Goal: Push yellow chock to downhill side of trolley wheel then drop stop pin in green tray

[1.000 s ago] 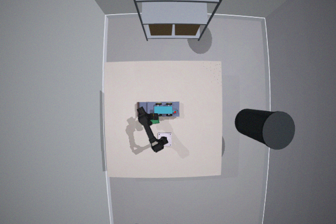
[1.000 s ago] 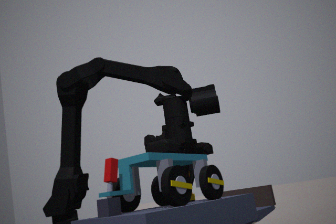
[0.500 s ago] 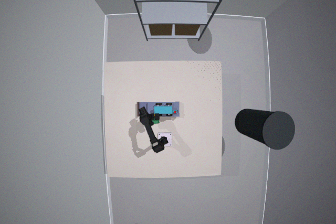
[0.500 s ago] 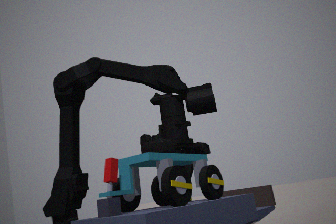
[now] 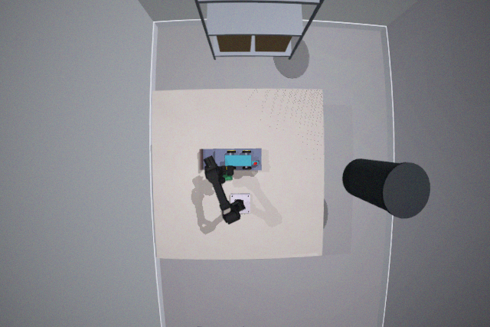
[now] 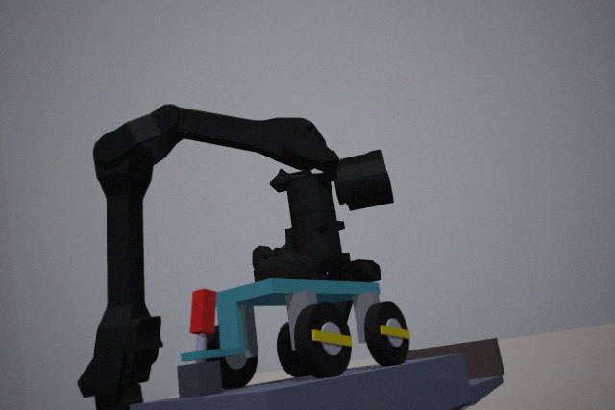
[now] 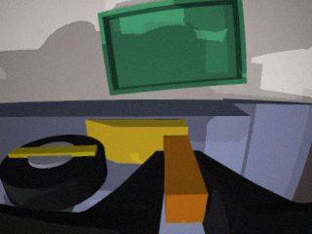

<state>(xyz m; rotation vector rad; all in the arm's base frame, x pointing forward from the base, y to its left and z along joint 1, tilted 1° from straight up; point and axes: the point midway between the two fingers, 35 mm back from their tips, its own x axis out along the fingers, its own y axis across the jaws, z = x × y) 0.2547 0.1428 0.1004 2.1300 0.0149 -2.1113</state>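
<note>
Right now my gripper tip is 2 cm to the left of the yellow chock and 1 cm above it. The rest, counted from my gripper tip: blue-grey ramp: 7 cm ahead, 11 cm to the right, 4 cm below; then teal trolley: 7 cm ahead, 11 cm to the right, 3 cm above; then green tray: 6 cm behind, 1 cm to the right, 10 cm below.
</note>
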